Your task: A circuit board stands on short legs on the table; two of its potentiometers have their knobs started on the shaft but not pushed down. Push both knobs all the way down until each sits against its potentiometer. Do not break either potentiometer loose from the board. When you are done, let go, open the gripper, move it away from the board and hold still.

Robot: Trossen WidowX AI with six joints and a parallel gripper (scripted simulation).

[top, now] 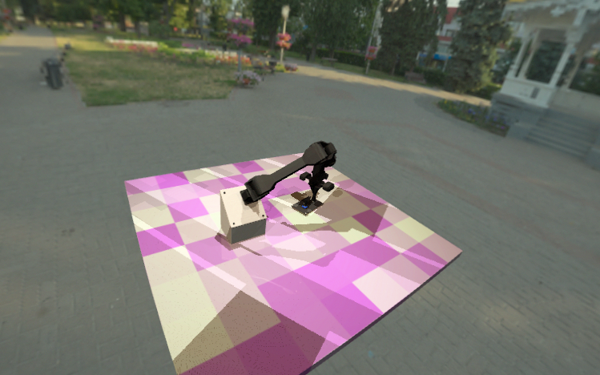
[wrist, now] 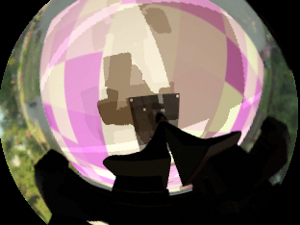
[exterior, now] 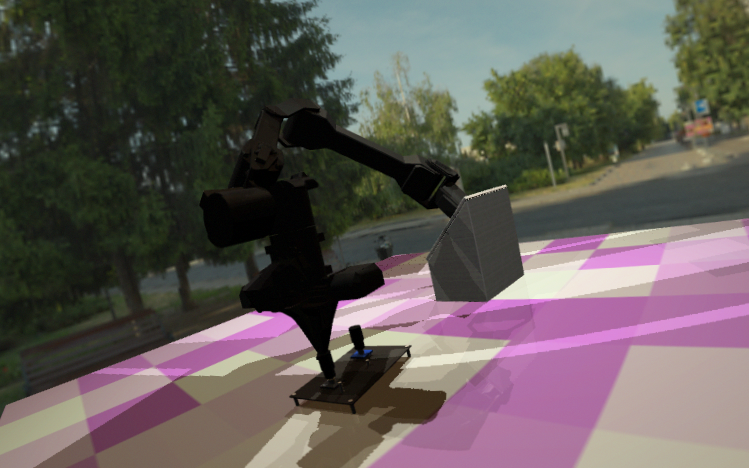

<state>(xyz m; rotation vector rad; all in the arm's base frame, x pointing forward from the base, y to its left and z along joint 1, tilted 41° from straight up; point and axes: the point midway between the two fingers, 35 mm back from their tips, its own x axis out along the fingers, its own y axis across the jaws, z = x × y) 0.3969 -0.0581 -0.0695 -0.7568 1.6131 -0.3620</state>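
My gripper tip is 3 cm above the grey potentiometer.
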